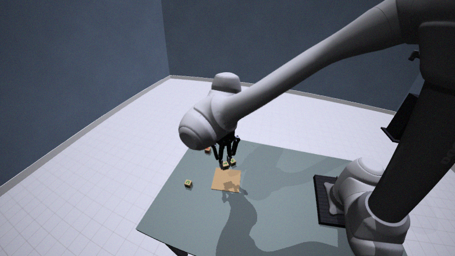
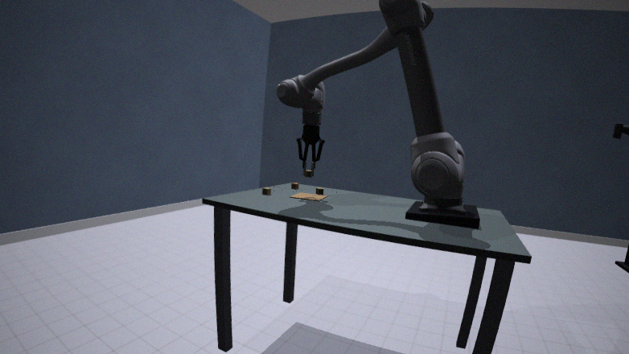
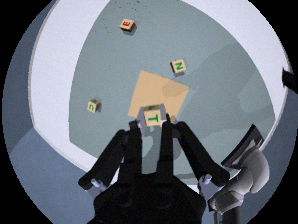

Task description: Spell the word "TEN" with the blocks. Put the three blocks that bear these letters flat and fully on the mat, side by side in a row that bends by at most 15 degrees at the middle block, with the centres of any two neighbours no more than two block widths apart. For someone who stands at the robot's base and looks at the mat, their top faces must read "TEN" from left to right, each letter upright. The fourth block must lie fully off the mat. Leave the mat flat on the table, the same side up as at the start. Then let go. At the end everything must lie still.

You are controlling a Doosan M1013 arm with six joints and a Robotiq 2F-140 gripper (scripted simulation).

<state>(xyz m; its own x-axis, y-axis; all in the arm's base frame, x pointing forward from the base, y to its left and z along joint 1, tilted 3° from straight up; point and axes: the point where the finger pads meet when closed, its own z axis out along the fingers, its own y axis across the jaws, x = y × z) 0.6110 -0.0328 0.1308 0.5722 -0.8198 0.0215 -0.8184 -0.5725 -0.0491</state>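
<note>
Right now my hand is 20 mm above the block. Round my hand: tan mat (130 mm below, 10 mm to the left, 10 mm behind).
</note>
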